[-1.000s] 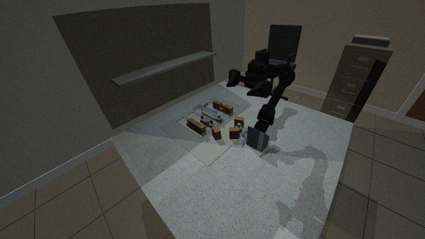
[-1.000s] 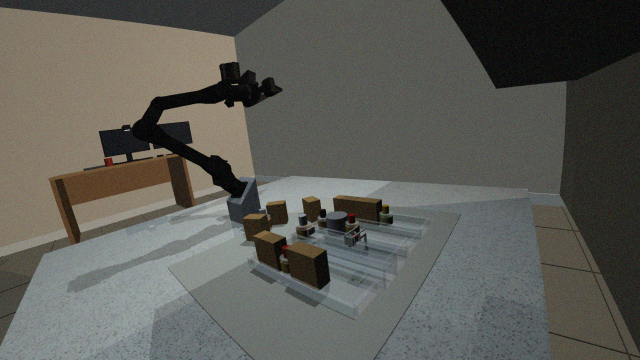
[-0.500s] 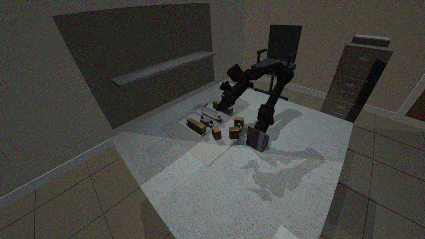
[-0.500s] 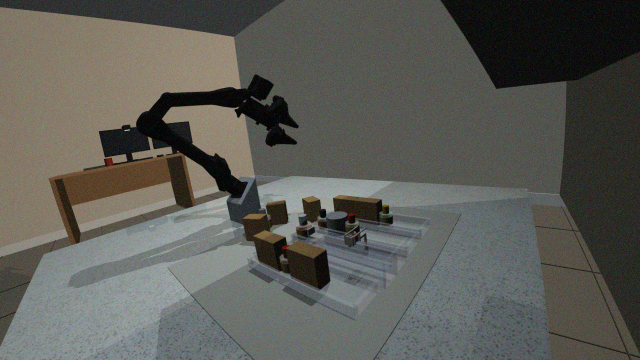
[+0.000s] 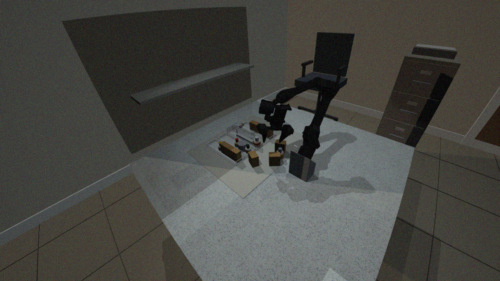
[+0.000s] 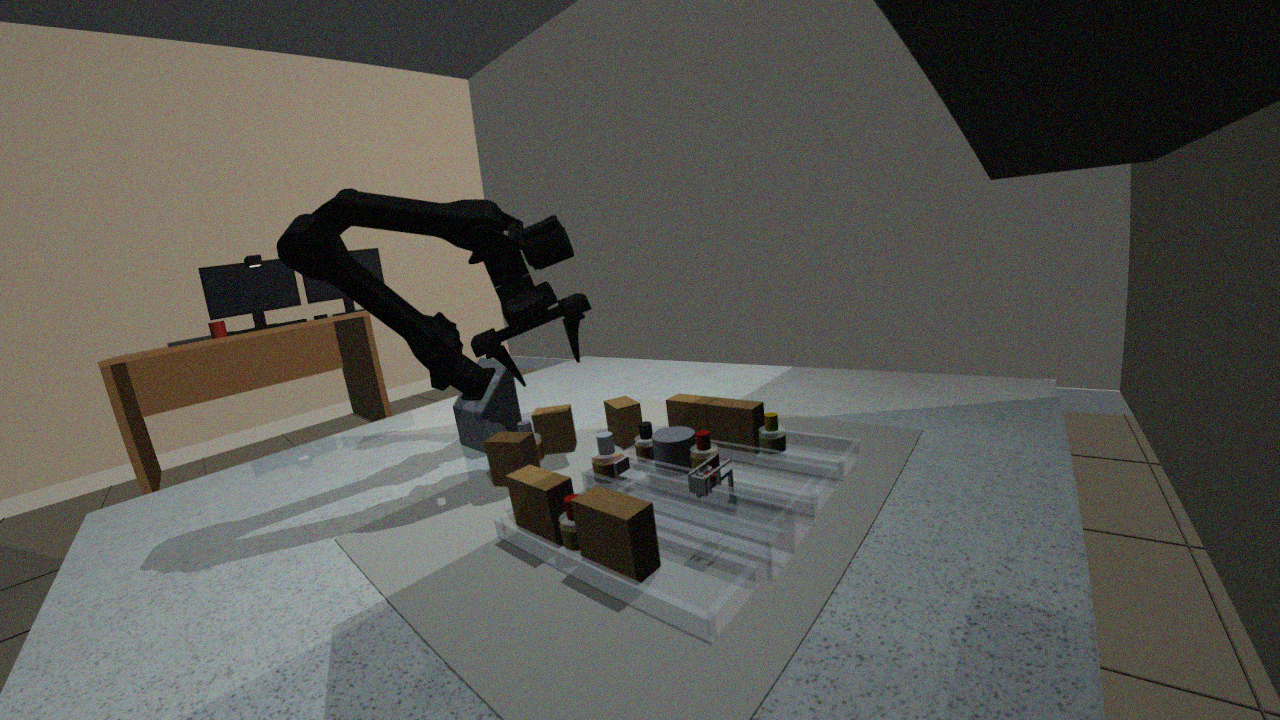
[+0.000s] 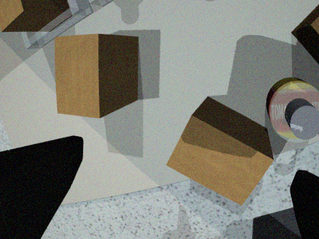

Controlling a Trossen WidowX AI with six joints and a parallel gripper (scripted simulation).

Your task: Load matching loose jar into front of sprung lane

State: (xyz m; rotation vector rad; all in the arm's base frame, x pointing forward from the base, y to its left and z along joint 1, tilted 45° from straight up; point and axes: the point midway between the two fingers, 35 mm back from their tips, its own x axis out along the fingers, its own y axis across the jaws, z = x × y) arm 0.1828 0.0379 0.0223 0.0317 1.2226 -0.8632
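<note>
Now: gripper tip 21 cm short of the wide grey can, 11 cm above it and 2 cm to the right of it. Round my gripper tip: clear-walled lane (30 cm ahead, 12 cm below, 9 cm to the right).
</note>
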